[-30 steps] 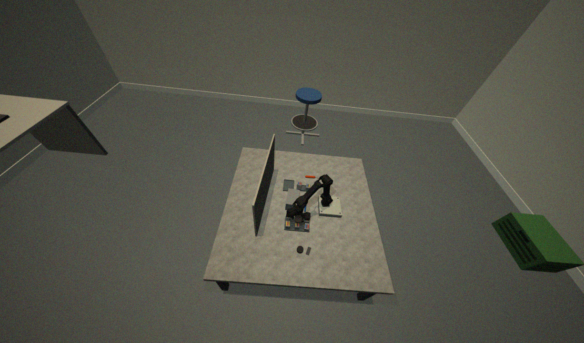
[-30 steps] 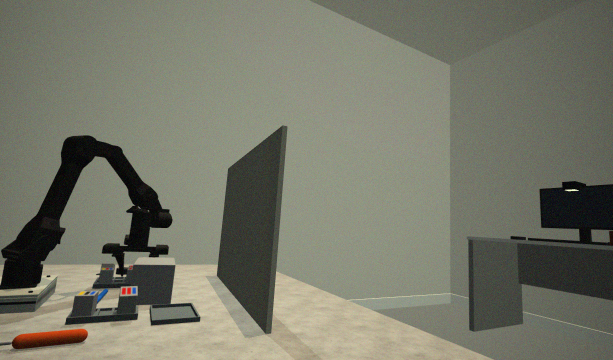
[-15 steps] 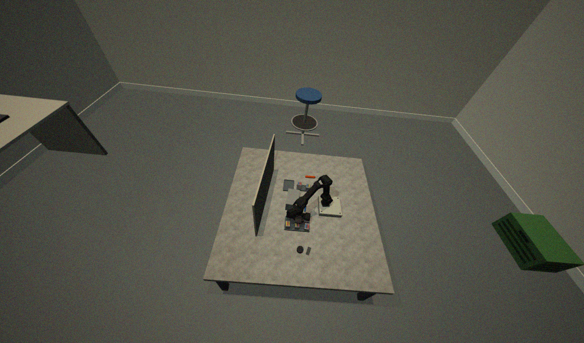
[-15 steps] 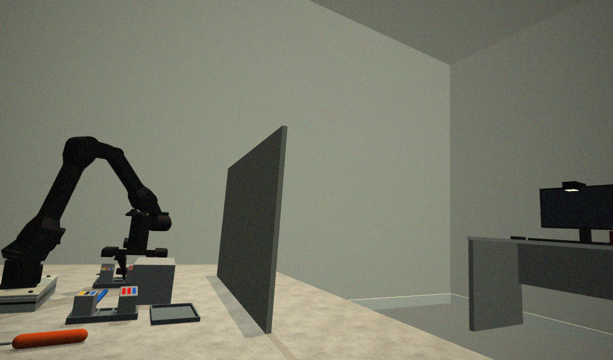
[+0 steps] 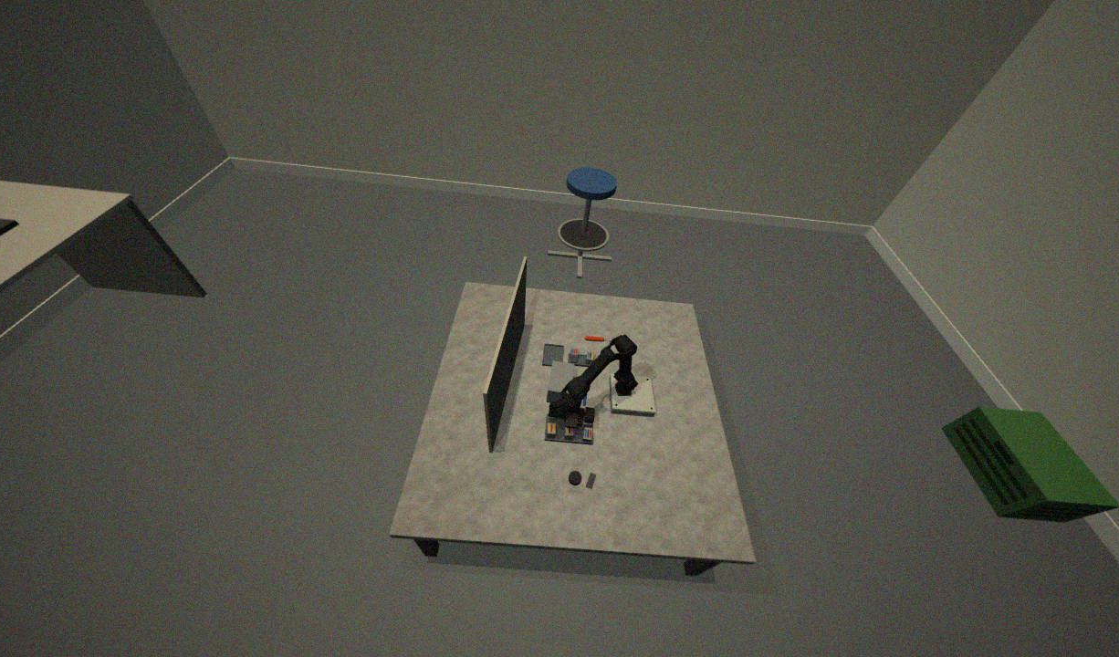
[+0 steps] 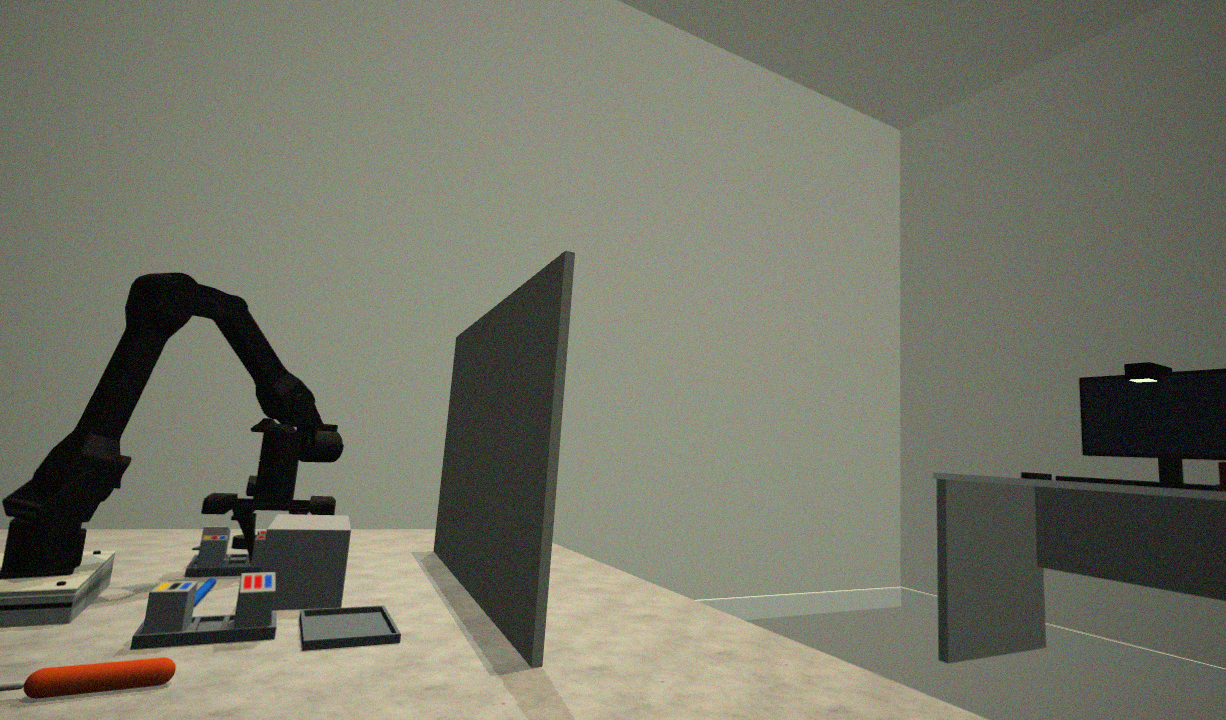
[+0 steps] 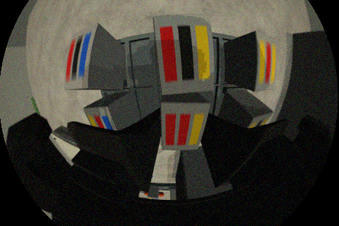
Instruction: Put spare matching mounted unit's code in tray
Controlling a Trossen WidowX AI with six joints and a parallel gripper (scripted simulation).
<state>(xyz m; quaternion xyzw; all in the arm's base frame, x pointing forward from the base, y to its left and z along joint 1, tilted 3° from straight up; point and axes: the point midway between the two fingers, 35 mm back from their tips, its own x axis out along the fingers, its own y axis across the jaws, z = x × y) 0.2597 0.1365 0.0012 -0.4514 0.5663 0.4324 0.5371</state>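
My gripper tip is 40 mm short of the shallow grey tray, 370 mm to the left of it and 10 mm above it. The rest, counted from my gripper tip: mounted unit: 30 mm ahead, 170 mm to the right, 30 mm above; then blue pen: 90 mm behind, 150 mm to the right, 10 mm below; then grey spare block: 20 mm above.
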